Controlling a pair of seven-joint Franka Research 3 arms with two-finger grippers.
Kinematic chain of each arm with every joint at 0, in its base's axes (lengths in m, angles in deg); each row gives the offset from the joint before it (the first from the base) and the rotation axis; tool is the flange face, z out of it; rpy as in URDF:
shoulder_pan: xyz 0 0 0.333 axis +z
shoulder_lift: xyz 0 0 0 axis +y
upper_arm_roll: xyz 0 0 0.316 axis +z
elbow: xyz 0.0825 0 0 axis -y
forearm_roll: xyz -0.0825 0 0.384 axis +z
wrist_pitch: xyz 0 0 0 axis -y
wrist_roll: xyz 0.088 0 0 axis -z
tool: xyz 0 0 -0.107 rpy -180 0 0
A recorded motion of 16 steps. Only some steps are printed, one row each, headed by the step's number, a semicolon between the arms.
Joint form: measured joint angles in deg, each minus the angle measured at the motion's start. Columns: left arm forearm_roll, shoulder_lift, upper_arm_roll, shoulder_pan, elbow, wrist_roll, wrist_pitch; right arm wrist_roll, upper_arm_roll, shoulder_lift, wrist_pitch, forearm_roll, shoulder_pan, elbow.
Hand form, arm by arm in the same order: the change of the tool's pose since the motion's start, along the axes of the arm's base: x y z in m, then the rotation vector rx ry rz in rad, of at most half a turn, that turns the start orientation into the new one. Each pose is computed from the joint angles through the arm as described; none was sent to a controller.
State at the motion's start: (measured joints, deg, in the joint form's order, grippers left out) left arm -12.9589 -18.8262 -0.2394 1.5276 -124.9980 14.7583 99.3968; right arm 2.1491 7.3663 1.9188 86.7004 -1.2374 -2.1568 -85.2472
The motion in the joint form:
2: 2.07 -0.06 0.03 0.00 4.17 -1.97 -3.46; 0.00 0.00 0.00 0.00 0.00 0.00 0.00
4: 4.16 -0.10 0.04 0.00 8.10 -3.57 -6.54; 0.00 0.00 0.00 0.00 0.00 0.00 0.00
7: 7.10 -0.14 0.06 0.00 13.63 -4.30 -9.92; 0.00 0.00 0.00 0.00 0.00 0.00 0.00
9: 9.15 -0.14 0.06 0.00 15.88 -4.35 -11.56; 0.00 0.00 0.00 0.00 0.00 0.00 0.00
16: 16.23 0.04 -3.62 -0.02 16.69 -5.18 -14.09; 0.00 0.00 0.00 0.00 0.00 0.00 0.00
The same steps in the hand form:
2: 0.0019 0.0023 0.0295 0.0356 -0.0069 0.0131; 0.0000 0.0000 0.0000 0.0000 0.0000 0.0000
4: 0.0021 0.0051 0.0573 0.0728 -0.0176 0.0253; 0.0000 0.0000 0.0000 0.0000 0.0000 0.0000
7: 0.0014 0.0099 0.0976 0.1244 -0.0541 0.0269; 0.0000 0.0000 0.0000 0.0000 0.0000 0.0000
9: -0.0005 0.0135 0.1133 0.1602 -0.0645 0.0242; 0.0000 0.0000 0.0000 0.0000 0.0000 0.0000
16: -0.0042 -0.0058 0.1146 0.3042 -0.0372 -0.0292; 0.0000 0.0000 0.0000 0.0000 0.0000 0.0000

